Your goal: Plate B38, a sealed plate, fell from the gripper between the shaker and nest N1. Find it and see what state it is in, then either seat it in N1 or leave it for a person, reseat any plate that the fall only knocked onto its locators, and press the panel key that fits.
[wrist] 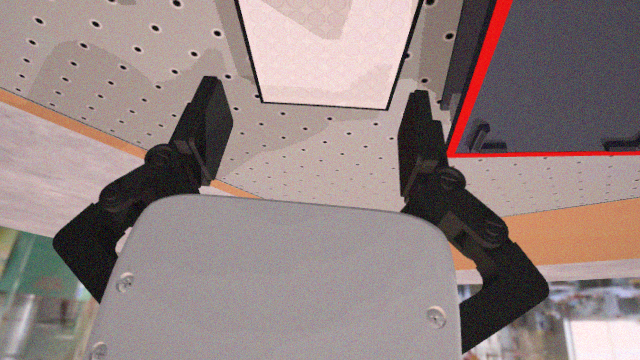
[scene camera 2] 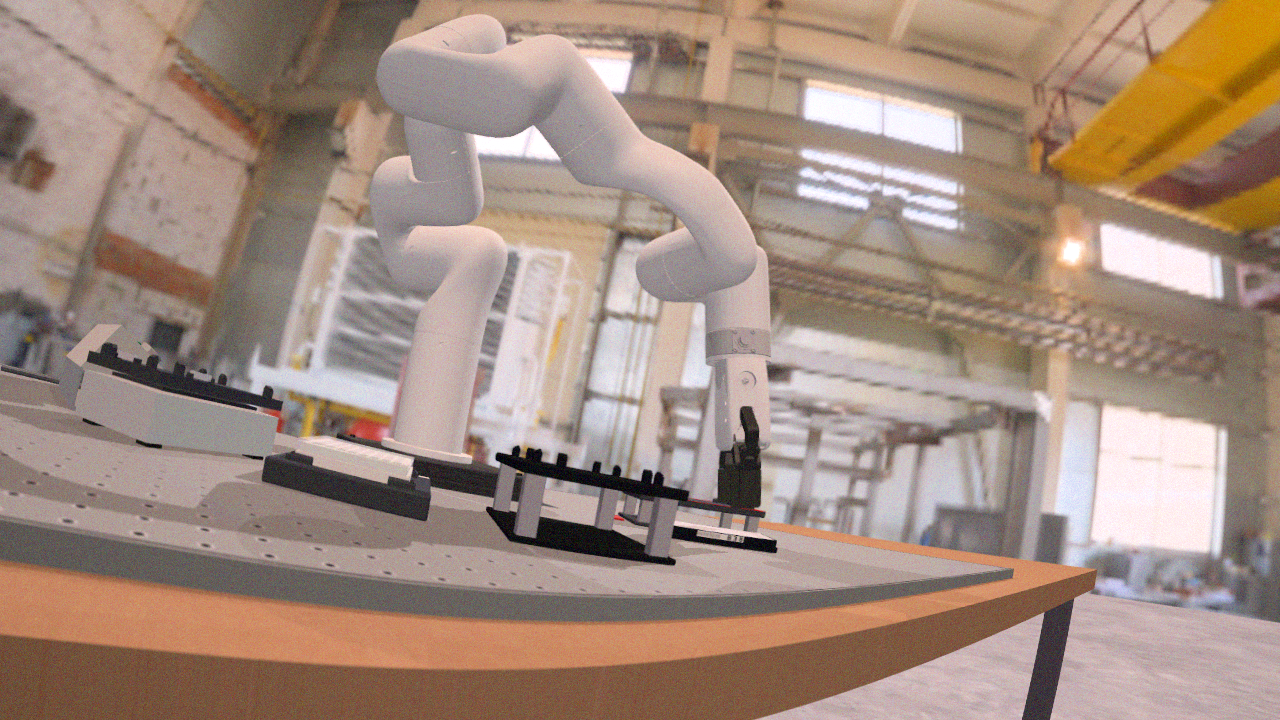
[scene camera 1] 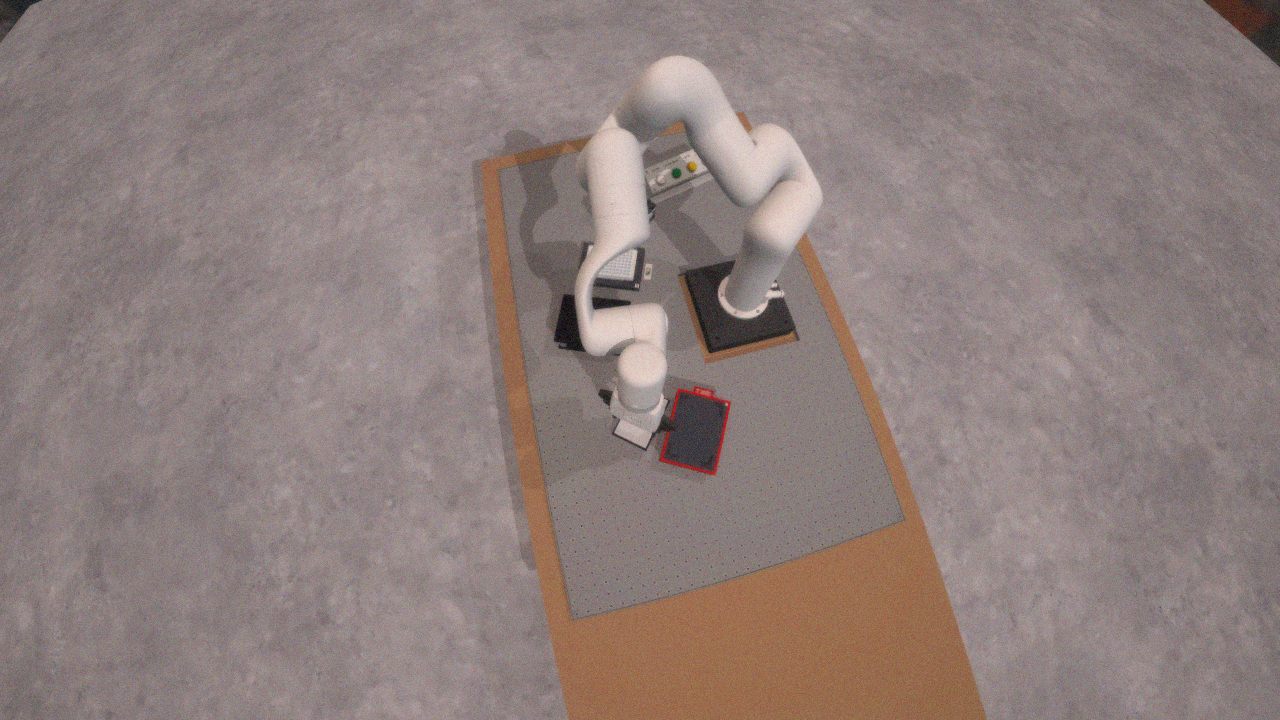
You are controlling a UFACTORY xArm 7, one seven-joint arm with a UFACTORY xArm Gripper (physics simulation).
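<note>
A plate with a pale top, faint well circles and a black rim lies flat on the perforated deck, beside the red-edged raised platform. Its far end is cut off in the wrist view; the part of its top in view shows shadows and no clear tear. Its label is too small to read. My gripper is open and empty above the plate's near end, fingers spread wider than the plate. The right finger is close to the red edge. I cannot tell which stand is N1.
A black stand on posts is beside a dark holder bearing a white welled plate. A grey box with a dark pegged top stands farther left. A key panel with white, green and yellow keys is at the far end.
</note>
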